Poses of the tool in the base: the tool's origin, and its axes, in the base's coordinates. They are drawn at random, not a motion.
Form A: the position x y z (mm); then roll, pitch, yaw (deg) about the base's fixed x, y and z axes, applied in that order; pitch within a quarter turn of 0, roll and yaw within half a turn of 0.
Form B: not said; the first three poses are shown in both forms.
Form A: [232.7 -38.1 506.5 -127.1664 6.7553 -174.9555]
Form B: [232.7 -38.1 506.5 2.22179 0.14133 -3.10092]
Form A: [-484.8 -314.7 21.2 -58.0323 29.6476 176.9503]
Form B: [-484.8 -314.7 21.2 1.06624 -0.31168 -2.71840]
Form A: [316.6 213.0 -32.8 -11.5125 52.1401 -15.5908]
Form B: [316.6 213.0 -32.8 0.02608 0.92531 -0.18656]
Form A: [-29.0 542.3 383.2 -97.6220 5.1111 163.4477]
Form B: [-29.0 542.3 383.2 1.70848 -0.27448 -3.01406]
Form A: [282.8 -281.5 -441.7 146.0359 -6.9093 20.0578]
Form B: [282.8 -281.5 -441.7 2.60426 0.28935 -0.23303]
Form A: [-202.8 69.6 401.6 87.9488 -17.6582 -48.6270]
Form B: [-202.8 69.6 401.6 1.51856 -0.85889 0.26882]
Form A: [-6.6 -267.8 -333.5 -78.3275 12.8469 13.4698]
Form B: [-6.6 -267.8 -333.5 -1.36873 -0.18543 0.26655]
